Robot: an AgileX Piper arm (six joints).
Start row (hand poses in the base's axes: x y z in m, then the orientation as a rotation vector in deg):
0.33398 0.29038 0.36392 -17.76 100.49 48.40
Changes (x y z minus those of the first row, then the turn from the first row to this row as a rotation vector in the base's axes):
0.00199 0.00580 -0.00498 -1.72 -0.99 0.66
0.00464 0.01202 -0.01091 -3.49 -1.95 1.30
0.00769 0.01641 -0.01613 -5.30 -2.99 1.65
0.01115 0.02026 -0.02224 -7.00 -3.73 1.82
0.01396 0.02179 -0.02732 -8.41 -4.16 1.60
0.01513 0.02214 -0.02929 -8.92 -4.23 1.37
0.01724 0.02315 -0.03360 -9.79 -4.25 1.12
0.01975 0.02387 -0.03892 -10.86 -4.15 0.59
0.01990 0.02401 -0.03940 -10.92 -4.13 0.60
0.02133 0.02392 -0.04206 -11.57 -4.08 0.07
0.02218 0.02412 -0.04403 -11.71 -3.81 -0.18
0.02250 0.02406 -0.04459 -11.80 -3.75 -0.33
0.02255 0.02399 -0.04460 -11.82 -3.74 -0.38
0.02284 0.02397 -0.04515 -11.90 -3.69 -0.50
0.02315 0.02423 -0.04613 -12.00 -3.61 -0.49
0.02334 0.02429 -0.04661 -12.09 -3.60 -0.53
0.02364 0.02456 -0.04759 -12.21 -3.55 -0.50
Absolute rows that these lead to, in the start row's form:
0.33597 0.29618 0.35894 -19.86 100.35 47.12
0.33862 0.30240 0.35301 -21.95 100.24 45.77
0.34167 0.30679 0.34779 -23.83 100.06 44.16
0.34513 0.31064 0.34168 -25.35 100.09 42.59
0.34794 0.31217 0.33660 -26.23 100.29 41.09
0.34911 0.31252 0.33463 -26.37 100.44 40.46
0.35122 0.31353 0.33032 -26.72 100.79 39.51
0.35373 0.31425 0.32500 -26.90 101.34 38.23
0.35388 0.31439 0.32452 -26.95 101.38 38.19
0.35531 0.31430 0.32186 -26.87 101.70 37.26
0.35616 0.31450 0.31989 -26.64 102.02 37.03
0.35648 0.31444 0.31933 -26.54 102.12 36.86
0.35653 0.31437 0.31932 -26.51 102.13 36.81
0.35682 0.31435 0.31877 -26.43 102.22 36.67
0.35713 0.31461 0.31779 -26.48 102.33 36.61
0.35732 0.31467 0.31731 -26.50 102.38 36.50
0.35762 0.31494 0.31633 -26.59 102.47 36.43

